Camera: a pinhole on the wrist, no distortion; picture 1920 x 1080 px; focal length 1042.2 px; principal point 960.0 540.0 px. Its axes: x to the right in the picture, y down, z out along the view. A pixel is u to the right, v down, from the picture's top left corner.
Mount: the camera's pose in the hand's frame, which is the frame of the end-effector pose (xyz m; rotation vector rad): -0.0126 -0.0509 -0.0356 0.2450 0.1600 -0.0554
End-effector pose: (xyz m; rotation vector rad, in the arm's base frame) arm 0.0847 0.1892 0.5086 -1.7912 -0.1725 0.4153
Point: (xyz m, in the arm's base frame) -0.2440 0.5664 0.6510
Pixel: 362 427
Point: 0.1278 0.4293 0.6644
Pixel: 1263 109
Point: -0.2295 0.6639 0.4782
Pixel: 562 766
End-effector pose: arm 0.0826 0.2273 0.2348 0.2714 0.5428 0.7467
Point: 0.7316 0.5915 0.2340
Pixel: outside the picture
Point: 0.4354 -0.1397 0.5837
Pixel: 513 278
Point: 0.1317 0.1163 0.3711
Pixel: 212 787
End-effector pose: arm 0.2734 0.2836 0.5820 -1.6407 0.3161 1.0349
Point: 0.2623 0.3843 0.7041
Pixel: 361 315
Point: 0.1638 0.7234 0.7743
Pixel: 666 451
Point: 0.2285 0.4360 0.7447
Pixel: 307 334
